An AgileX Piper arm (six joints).
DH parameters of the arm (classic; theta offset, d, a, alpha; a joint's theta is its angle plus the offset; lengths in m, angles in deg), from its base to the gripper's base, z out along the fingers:
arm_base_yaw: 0 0.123 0 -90
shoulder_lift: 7.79 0 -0.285 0
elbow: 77.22 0 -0.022 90
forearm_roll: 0 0.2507 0 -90
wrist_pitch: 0 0 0 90
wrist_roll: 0 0.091 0 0
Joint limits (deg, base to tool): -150..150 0..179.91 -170..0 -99.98..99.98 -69.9..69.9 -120..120
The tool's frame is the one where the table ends.
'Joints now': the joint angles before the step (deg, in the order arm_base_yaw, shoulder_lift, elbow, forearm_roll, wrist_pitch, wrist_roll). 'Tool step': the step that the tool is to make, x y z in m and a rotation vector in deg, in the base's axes. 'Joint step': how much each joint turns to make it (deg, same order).
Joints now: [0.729 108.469 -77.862 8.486 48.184 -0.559]
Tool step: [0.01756 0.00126 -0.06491 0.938 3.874 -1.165]
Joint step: [-0.001 9.772 -0.068 1.901 -5.845 -0.649]
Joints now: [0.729 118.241 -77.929 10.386 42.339 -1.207]
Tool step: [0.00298 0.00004 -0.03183 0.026 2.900 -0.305]
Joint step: [0.000 4.627 -0.123 0.342 -1.614 -0.142]
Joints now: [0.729 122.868 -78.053 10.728 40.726 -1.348]
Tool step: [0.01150 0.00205 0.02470 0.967 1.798 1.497]
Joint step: [0.000 -0.118 -6.443 0.105 8.534 -0.284]
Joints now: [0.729 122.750 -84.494 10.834 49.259 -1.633]
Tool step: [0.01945 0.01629 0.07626 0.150 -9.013 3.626]
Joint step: [2.047 -4.134 -10.639 -0.578 5.913 -0.369]
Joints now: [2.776 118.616 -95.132 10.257 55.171 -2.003]
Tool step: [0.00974 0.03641 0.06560 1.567 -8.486 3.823]
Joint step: [4.433 -1.408 -11.570 0.160 4.243 1.423]
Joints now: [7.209 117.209 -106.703 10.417 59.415 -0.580]
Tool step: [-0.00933 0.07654 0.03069 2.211 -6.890 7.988]
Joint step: [9.644 0.000 -5.699 -0.001 -1.761 1.535]
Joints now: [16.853 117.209 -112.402 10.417 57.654 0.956]
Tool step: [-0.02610 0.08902 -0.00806 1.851 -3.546 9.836]
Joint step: [11.391 1.674 -0.108 0.000 -5.734 0.635]
